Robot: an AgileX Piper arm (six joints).
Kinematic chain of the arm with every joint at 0, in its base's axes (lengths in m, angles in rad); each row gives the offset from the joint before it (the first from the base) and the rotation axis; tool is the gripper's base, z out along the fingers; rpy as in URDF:
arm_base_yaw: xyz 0 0 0.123 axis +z
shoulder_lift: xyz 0 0 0 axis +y
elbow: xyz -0.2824 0 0.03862 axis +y
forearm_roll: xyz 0.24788 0 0.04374 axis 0.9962 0 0.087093
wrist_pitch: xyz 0 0 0 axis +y
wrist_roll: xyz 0.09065 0 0.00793 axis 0.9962 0 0.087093
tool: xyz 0 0 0 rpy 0 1.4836 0
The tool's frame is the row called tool.
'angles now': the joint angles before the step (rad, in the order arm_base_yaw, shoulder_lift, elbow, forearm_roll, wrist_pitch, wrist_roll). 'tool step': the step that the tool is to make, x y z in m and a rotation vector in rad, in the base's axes. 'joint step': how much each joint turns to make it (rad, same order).
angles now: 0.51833, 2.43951, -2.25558, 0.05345, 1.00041, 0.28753
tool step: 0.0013, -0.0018, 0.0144, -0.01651, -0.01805, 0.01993
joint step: -0.00236, -0.00020, -0.05592, -0.01361, 0.04950, -0.02147
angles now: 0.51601, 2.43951, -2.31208, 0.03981, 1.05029, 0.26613
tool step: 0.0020, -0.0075, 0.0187, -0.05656, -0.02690, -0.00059
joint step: -0.00497, 0.00017, -0.07582, -0.06073, 0.08000, -0.00392
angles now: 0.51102, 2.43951, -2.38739, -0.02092, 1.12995, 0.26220
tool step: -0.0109, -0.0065, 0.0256, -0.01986, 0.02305, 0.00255
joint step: 0.00011, -0.05015, -0.00986, -0.00384, 0.08975, -0.00529
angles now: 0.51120, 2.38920, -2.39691, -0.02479, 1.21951, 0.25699
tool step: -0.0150, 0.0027, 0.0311, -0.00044, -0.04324, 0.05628
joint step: 0.01966, -0.06853, 0.01169, -0.00315, 0.01852, -0.04197
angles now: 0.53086, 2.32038, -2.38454, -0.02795, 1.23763, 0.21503
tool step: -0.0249, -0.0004, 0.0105, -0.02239, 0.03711, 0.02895
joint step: 0.02488, -0.10584, 0.14670, 0.00196, 0.00236, -0.00433
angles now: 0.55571, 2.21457, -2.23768, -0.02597, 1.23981, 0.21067
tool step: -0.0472, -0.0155, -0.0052, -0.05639, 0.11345, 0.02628
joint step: 0.02402, -0.19064, 0.33192, 0.01405, -0.01534, -0.00155
